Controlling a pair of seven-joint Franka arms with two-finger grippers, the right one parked.
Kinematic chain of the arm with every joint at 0, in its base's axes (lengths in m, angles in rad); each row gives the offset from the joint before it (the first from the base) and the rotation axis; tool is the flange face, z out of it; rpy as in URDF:
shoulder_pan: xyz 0 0 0.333 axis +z
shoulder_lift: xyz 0 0 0 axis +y
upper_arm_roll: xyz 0 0 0.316 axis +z
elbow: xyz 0.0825 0 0 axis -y
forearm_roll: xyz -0.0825 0 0.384 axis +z
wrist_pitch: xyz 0 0 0 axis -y
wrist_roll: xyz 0.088 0 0 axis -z
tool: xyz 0 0 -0.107 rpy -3.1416 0 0
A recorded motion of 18 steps. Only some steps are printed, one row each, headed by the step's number.
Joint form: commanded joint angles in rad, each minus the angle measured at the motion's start. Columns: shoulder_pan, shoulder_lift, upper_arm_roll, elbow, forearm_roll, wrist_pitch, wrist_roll.
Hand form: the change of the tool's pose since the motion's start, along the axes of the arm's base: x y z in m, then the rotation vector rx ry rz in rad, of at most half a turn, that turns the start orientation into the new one. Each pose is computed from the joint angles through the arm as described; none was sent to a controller.
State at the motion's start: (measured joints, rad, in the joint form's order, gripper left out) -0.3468 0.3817 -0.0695 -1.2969 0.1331 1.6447 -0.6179
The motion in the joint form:
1: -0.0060 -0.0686 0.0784 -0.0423 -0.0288 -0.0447 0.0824
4: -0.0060 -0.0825 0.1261 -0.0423 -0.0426 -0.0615 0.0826
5: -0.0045 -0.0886 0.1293 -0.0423 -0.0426 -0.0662 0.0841
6: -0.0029 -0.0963 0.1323 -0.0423 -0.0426 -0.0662 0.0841
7: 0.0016 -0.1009 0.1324 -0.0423 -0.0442 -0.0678 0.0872
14: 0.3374 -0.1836 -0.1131 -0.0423 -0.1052 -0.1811 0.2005
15: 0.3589 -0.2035 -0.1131 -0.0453 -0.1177 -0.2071 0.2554
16: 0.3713 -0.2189 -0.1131 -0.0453 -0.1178 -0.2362 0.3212
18: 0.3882 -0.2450 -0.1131 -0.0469 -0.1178 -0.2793 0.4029
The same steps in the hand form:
1: -0.0076 0.0418 0.0210 0.0074 0.0269 -0.0071
4: -0.0049 0.0672 0.0288 0.0078 0.0293 0.0410
5: -0.0059 0.0705 0.0324 0.0079 0.0279 0.0446
6: -0.0068 0.0737 0.0373 0.0058 0.0204 0.0490
7: -0.0072 0.0768 0.0401 0.0031 0.0185 0.0508
14: -0.0258 0.1506 0.0831 -0.1043 0.0818 0.0394
15: -0.0326 0.1624 0.0914 -0.1140 0.0947 0.0053
16: -0.0393 0.1700 0.0981 -0.1124 0.1110 -0.0475
18: -0.0507 0.1802 0.1090 -0.1103 0.1330 -0.1113

